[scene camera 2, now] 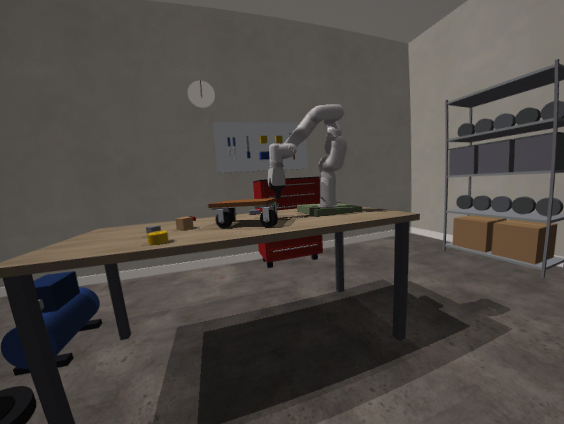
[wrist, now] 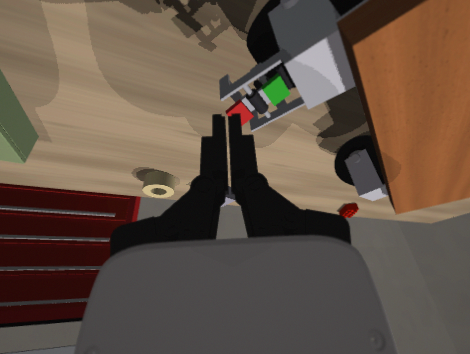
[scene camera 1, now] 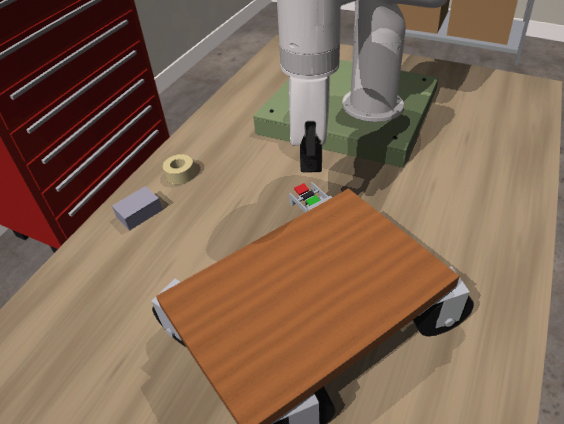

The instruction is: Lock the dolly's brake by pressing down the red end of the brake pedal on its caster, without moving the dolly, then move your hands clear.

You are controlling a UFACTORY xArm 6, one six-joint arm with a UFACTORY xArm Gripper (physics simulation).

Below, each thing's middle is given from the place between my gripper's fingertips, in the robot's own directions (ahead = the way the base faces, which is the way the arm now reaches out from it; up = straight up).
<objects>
Right now my hand is 5 cm short of the caster bracket [wrist: 311, 48], 4 cm to the right of it and 7 cm above it. The rest, counted from my hand: dolly [scene camera 1: 270, 325] (20 cm ahead, 5 cm to the left, 6 cm below); tan tape roll [scene camera 1: 179, 169] (6 cm behind, 28 cm to the right, 10 cm below); grey block [scene camera 1: 138, 207] (5 cm ahead, 31 cm to the right, 10 cm below).
</objects>
